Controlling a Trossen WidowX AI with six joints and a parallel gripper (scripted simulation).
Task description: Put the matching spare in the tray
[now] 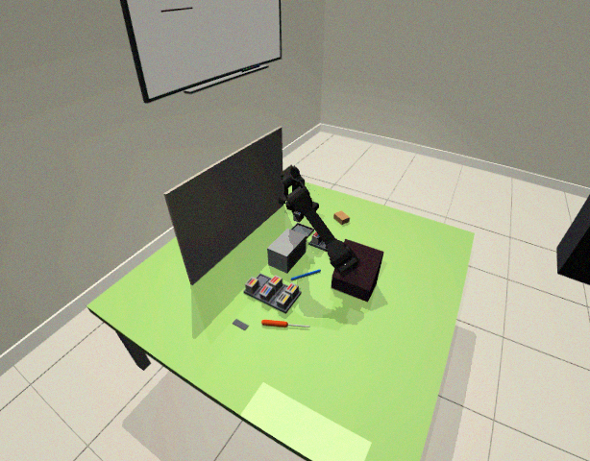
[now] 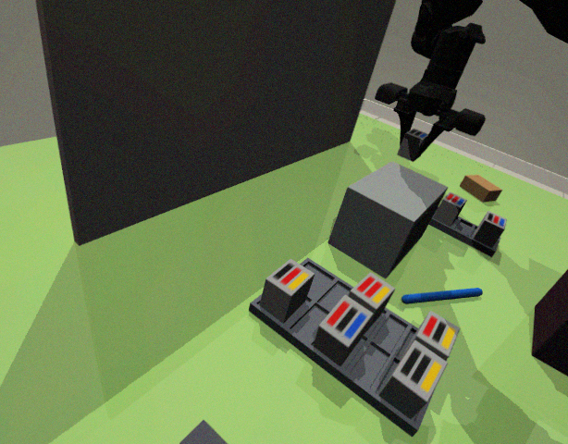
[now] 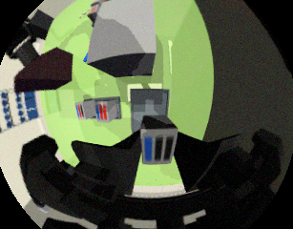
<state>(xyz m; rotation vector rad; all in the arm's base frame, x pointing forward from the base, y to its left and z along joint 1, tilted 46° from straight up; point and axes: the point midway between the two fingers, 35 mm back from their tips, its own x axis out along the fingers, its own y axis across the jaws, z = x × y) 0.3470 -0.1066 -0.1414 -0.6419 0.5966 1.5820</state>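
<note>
Now: gripper tip 9 cm above the dark tray and 1 cm past it. The rest, counted from my gripper tip: brown block: 21 cm to the right, 13 cm behind, 8 cm below; then blue pen: 23 cm to the left, 18 cm behind, 9 cm below.
</note>
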